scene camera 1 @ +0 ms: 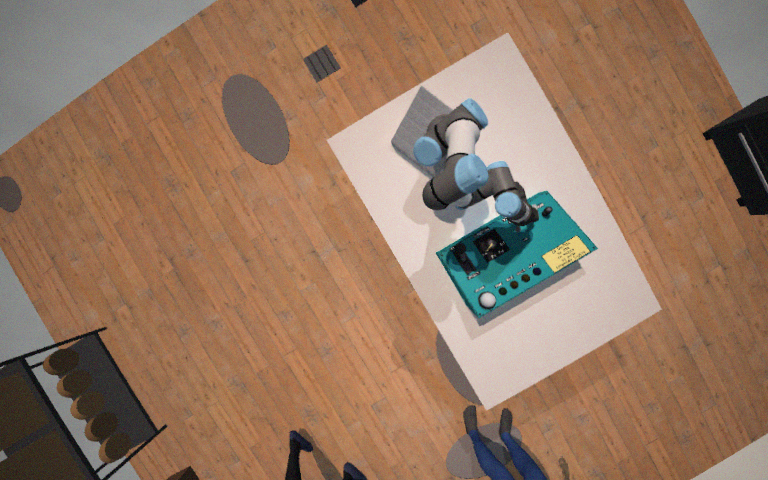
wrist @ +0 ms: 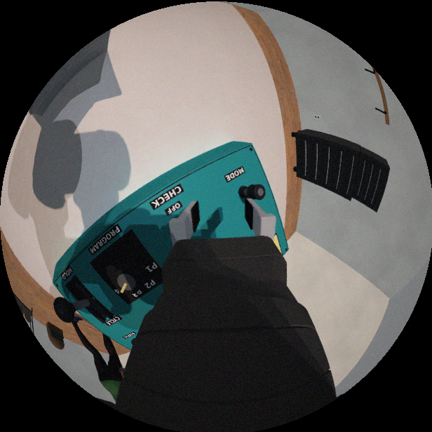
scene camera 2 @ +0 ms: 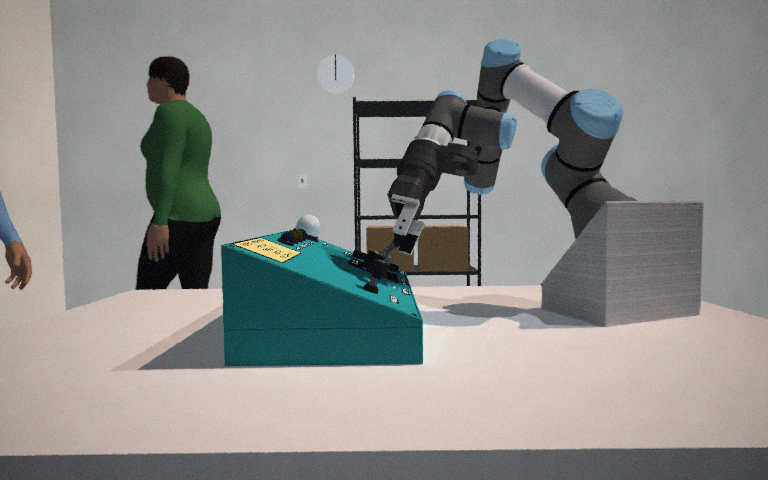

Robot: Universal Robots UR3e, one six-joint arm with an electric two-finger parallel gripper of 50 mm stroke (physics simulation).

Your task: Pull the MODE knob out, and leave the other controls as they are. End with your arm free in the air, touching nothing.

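Frame: origin at the arm's base, x ahead, y left, z up, level; metres.
Where they show: gripper, fingertip midpoint: [scene camera 2: 401, 243]; arm's base at its link origin: [scene camera 2: 613, 230].
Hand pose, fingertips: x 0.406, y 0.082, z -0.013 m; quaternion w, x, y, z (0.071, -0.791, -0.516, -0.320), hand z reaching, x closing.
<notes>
Each offset is from my fingertips to the top centre of the thing. "spot": to the spot under its first point.
The MODE knob @[spot: dz -0.019, dx +0.043, dy +0.071 m] [scene camera 1: 547, 211] [scene camera 2: 371, 286] [wrist: 256, 192] is a small black knob standing off the teal sloped panel [scene camera 1: 557, 226] [scene camera 2: 322, 316] [wrist: 235, 155], near its MODE label. My gripper [scene camera 1: 526, 227] [scene camera 2: 408, 243] [wrist: 221, 208] is open and empty, over the panel between the CHECK label and the MODE knob. In the wrist view the MODE knob lies outside the fingers, just beyond the tip of the right finger; whether they touch cannot be told. The CHECK switch's lever is hidden, apparently behind the left finger.
The PROGRAM dial @[dz -0.024, dx +0.028, dy -0.159 m] [scene camera 1: 489, 245] [wrist: 125, 282] and the black HOLD/CYCLE lever @[dz -0.008, dx -0.004, dy -0.277 m] [scene camera 1: 463, 257] [wrist: 63, 310] stand beside the gripper's side of the panel. A white ball knob @[spot: dz +0.043, dx +0.157, dy -0.309 m] [scene camera 1: 487, 300] [scene camera 2: 308, 225] and several round buttons line the panel's far edge. A grey block [scene camera 2: 651, 260] carries the arm.
</notes>
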